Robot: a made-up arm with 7 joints. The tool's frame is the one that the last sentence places.
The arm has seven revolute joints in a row. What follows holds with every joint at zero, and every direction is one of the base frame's.
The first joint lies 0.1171 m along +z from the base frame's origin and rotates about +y.
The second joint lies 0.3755 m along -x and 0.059 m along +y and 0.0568 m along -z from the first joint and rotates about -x.
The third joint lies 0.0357 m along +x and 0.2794 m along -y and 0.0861 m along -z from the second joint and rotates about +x.
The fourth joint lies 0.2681 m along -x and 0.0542 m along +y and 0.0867 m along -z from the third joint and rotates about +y.
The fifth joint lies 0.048 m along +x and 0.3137 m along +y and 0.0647 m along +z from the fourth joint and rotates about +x.
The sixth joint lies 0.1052 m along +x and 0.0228 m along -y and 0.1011 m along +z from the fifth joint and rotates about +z.
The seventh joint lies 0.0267 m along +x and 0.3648 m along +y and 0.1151 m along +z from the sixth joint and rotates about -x.
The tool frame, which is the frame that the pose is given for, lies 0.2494 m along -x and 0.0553 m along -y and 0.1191 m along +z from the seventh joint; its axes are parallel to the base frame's.
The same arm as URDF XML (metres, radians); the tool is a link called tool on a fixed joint. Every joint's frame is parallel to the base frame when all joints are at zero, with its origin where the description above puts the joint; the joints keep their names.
<robot name="arm">
  <joint name="joint 1" type="continuous">
    <parent link="base_link"/>
    <child link="link1"/>
    <origin xyz="0 0 0.1171"/>
    <axis xyz="0 1 0"/>
  </joint>
  <joint name="joint 2" type="continuous">
    <parent link="link1"/>
    <child link="link2"/>
    <origin xyz="-0.3755 0.059 -0.0568"/>
    <axis xyz="-1 0 0"/>
  </joint>
  <joint name="joint 3" type="continuous">
    <parent link="link2"/>
    <child link="link3"/>
    <origin xyz="0.0357 -0.2794 -0.0861"/>
    <axis xyz="1 0 0"/>
  </joint>
  <joint name="joint 4" type="continuous">
    <parent link="link3"/>
    <child link="link4"/>
    <origin xyz="-0.2681 0.0542 -0.0867"/>
    <axis xyz="0 1 0"/>
  </joint>
  <joint name="joint 5" type="continuous">
    <parent link="link4"/>
    <child link="link5"/>
    <origin xyz="0.048 0.3137 0.0647"/>
    <axis xyz="1 0 0"/>
  </joint>
  <joint name="joint 6" type="continuous">
    <parent link="link5"/>
    <child link="link6"/>
    <origin xyz="0.1052 -0.0228 0.1011"/>
    <axis xyz="0 0 1"/>
  </joint>
  <joint name="joint 7" type="continuous">
    <parent link="link6"/>
    <child link="link7"/>
    <origin xyz="0.0267 0.3648 0.1151"/>
    <axis xyz="-1 0 0"/>
  </joint>
  <joint name="tool_joint" type="fixed">
    <parent link="link7"/>
    <child link="tool"/>
    <origin xyz="-0.2494 -0.0553 0.1191"/>
  </joint>
  <link name="base_link"/>
  <link name="link1"/>
  <link name="link2"/>
  <link name="link3"/>
  <link name="link4"/>
  <link name="link5"/>
  <link name="link6"/>
  <link name="link7"/>
  <link name="tool"/>
</robot>

